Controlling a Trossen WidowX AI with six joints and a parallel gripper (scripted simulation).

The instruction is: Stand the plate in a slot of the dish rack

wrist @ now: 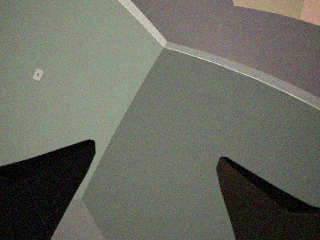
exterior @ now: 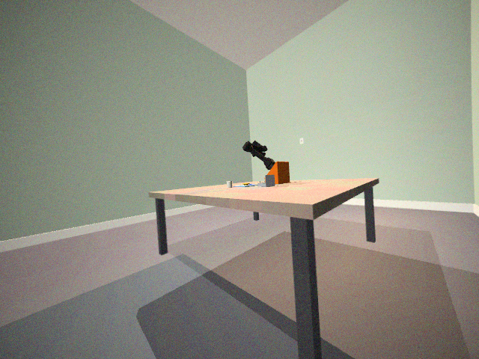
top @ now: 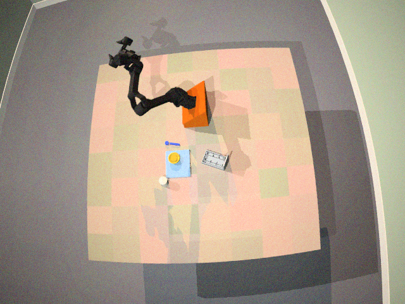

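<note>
Right now the yellow plate is 53 cm ahead of my gripper tip, 38 cm to the left of it and 32 cm below it. The rest, counted from my gripper tip: light blue mat (56 cm ahead, 40 cm to the left, 34 cm below); white cup (67 cm ahead, 34 cm to the left, 31 cm below); grey dish rack (53 cm ahead, 60 cm to the left, 32 cm below).
</note>
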